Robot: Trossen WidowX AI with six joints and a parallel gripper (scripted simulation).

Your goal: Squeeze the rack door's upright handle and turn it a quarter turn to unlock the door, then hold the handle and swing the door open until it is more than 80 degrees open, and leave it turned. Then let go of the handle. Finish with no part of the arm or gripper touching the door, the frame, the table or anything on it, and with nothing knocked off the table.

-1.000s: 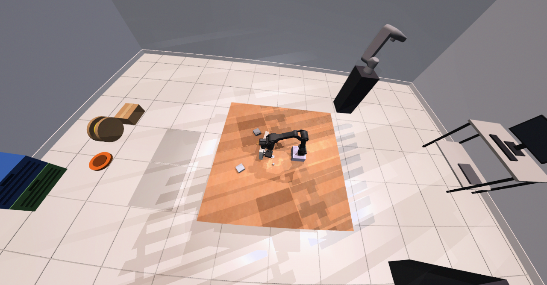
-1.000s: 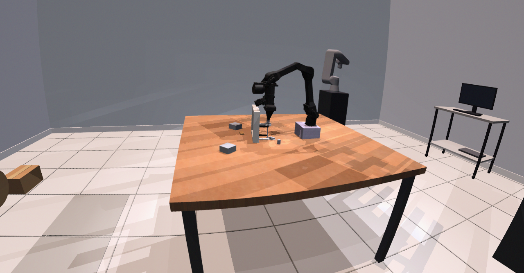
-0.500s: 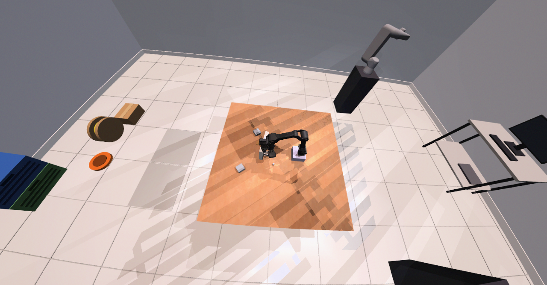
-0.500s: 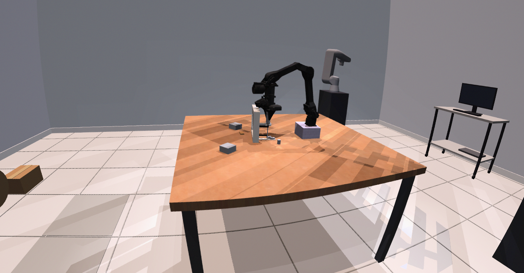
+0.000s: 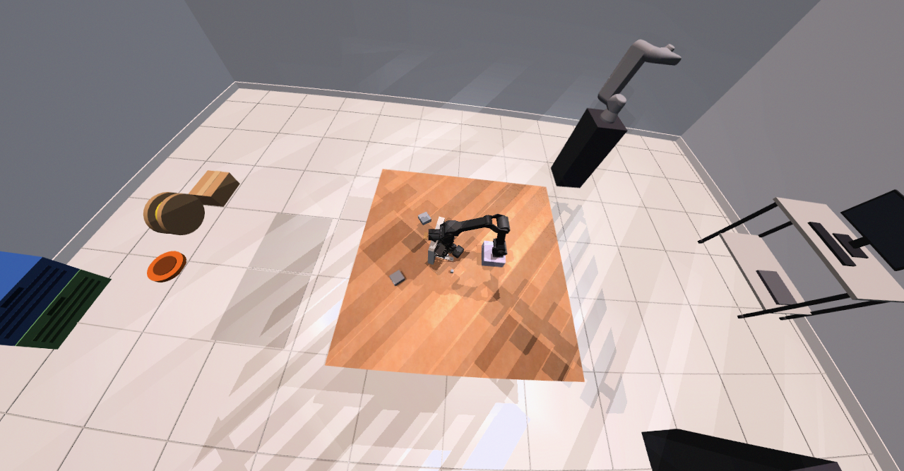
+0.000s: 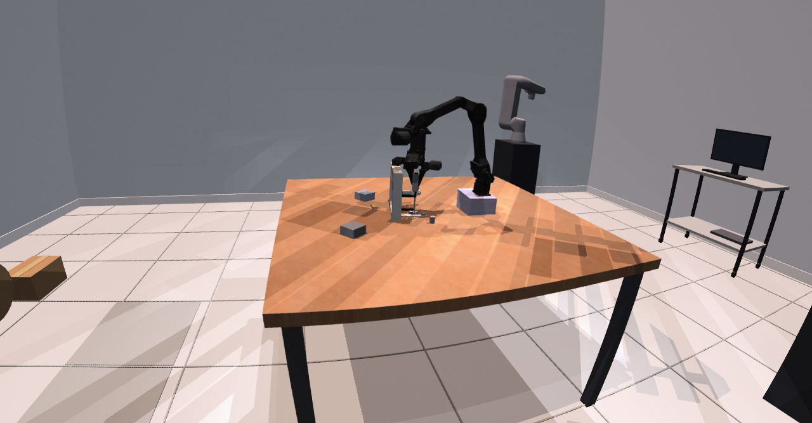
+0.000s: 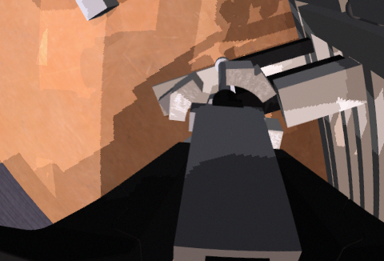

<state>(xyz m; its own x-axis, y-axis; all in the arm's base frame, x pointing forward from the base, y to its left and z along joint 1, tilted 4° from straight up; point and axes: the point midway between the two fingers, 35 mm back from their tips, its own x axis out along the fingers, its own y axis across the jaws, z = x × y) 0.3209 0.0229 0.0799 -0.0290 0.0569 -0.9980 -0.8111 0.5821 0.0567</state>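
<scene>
Now: gripper tip 5 cm past the small dark cube, 8 cm to the right of it and 12 cm above it.
</scene>
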